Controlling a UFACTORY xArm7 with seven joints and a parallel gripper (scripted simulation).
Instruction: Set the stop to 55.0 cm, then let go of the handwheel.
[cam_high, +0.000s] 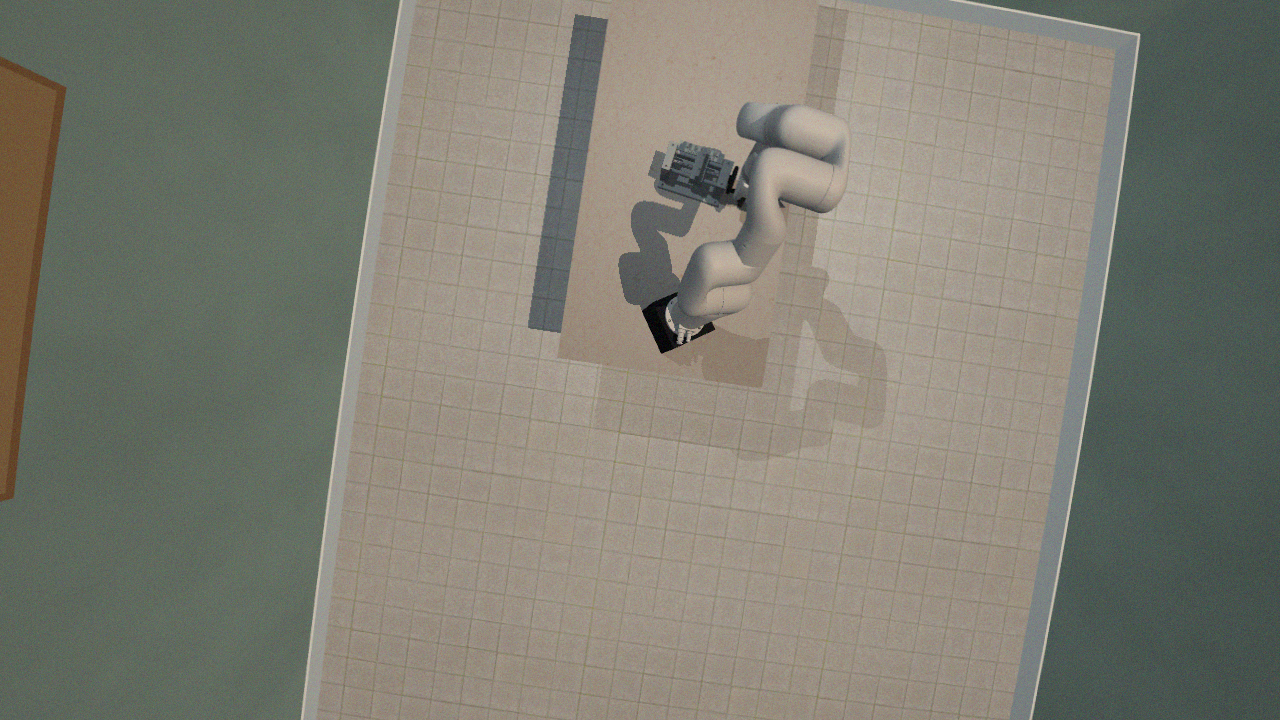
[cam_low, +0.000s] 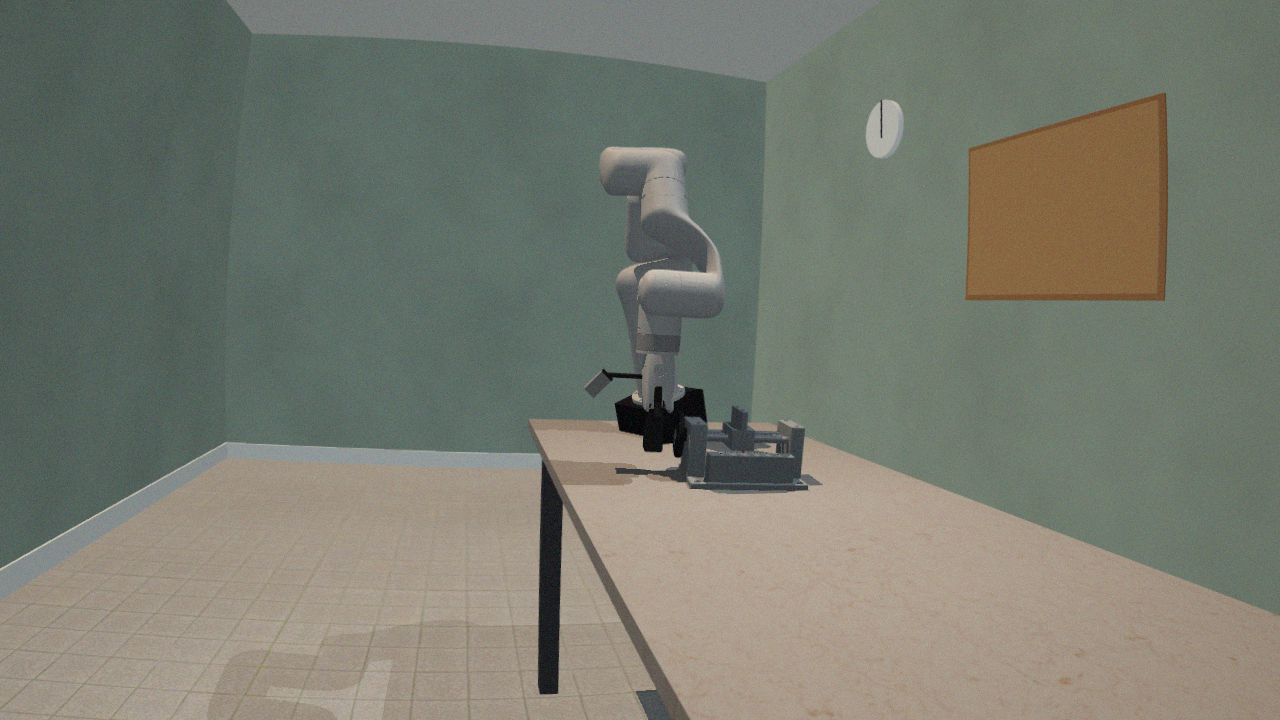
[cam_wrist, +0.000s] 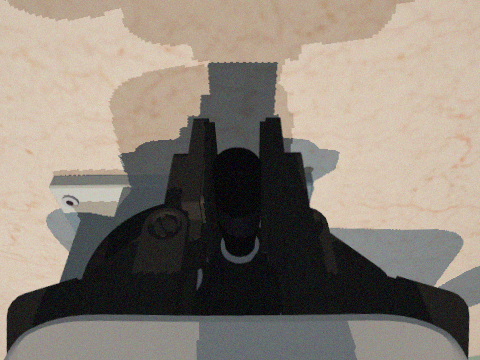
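Right now my hand is 20 mm to the right of the black handwheel and 10 mm short of it. Also, from my hand: crank handle (10 mm to the left); stop block (140 mm to the left, 60 mm ahead, 30 mm above).
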